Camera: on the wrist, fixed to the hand. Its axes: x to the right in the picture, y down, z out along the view.
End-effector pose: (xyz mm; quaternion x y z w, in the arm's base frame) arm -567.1 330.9 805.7 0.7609 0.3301 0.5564 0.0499
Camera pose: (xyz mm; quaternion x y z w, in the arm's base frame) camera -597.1 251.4 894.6 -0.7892 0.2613 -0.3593 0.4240
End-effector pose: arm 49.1 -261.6 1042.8 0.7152 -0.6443 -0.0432 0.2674
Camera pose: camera 7.8 -258.6 1158.6 0.0606 -0.9712 0.1962 0.1210
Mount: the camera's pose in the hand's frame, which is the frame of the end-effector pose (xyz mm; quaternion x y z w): 23.1 87.8 -83.0 0.0980 -0.0388 0.7132 0.6930
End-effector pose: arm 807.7 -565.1 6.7 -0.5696 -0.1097 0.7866 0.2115
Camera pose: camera 861.6 -638.0 -76.4 0.4217 -0.3991 -0.7288 0.3629
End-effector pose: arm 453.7 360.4 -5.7 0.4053 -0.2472 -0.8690 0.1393
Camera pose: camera 506.9 250.2 -18.3 0.0845 -0.5509 -0.4944 0.6670
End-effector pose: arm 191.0 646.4 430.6 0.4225 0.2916 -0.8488 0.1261
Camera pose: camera 270.7 627.0 339.0 0.4802 -0.1873 -0.5433 0.6627
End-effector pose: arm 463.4 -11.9 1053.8 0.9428 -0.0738 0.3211 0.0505
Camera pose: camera 416.8 -88.9 1137.6 -0.6181 0.6940 -0.2292 0.2893
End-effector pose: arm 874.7 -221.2 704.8 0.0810 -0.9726 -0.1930 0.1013
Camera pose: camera 860.9 -175.4 818.1 -0.6351 -0.7546 0.0307 0.1622
